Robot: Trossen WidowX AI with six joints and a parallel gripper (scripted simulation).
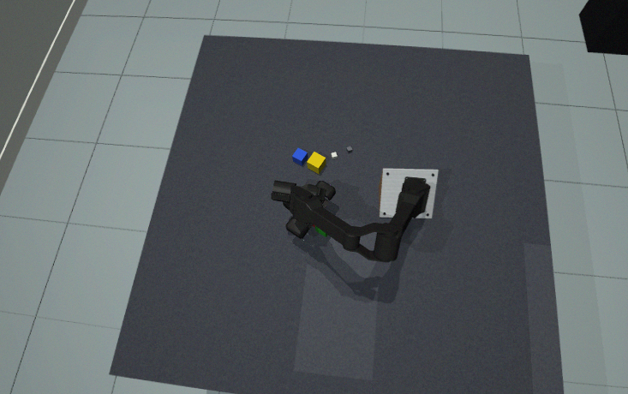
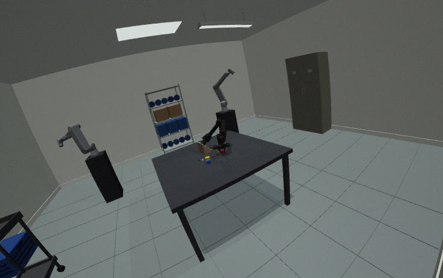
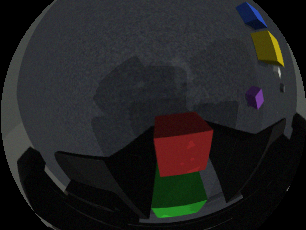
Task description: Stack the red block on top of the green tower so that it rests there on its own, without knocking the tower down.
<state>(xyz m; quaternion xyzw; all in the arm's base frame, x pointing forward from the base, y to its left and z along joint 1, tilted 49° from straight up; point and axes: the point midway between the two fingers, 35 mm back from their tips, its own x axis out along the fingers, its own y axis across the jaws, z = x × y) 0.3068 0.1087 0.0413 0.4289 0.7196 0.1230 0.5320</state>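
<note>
My gripper tip is now 4 cm past the purple block, 11 cm to the left of it and 1 cm above it. Round my gripper tip: blue block: 6 cm ahead, 22 cm to the right; red block: 1 cm behind, 1 cm above; yellow block: 1 cm ahead, 20 cm to the right, 1 cm above.
</note>
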